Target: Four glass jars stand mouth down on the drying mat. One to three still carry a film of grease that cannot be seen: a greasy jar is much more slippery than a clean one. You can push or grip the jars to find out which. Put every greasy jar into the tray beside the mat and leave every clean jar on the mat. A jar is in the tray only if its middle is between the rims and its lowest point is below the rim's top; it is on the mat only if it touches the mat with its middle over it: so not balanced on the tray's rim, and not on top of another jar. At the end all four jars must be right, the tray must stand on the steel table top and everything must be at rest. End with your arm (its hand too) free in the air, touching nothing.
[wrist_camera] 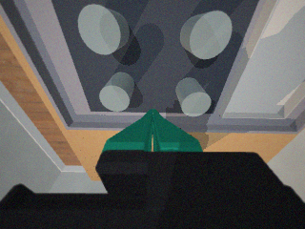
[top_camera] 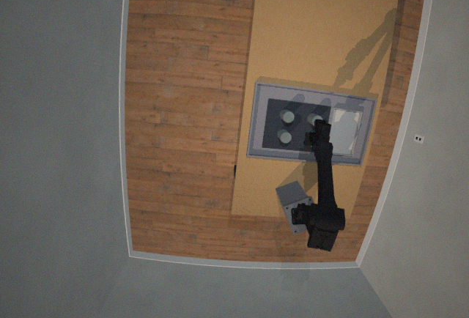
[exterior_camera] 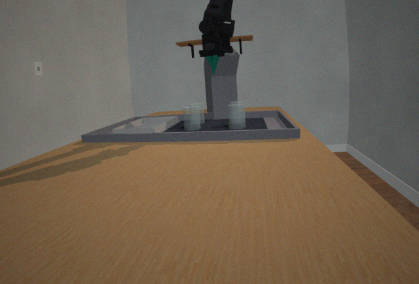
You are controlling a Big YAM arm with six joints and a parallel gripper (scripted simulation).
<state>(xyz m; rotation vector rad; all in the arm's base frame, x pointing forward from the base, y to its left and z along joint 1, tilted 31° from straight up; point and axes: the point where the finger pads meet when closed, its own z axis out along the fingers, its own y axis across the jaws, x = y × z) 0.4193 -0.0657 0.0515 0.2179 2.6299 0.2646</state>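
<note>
Now: the rimmed steel table top 23 cm below my hand and 11 cm to the right of it. Round my hand: pale tray 32 cm to the right, 22 cm below, 5 cm behind; then dark drying mat 23 cm below.
</note>
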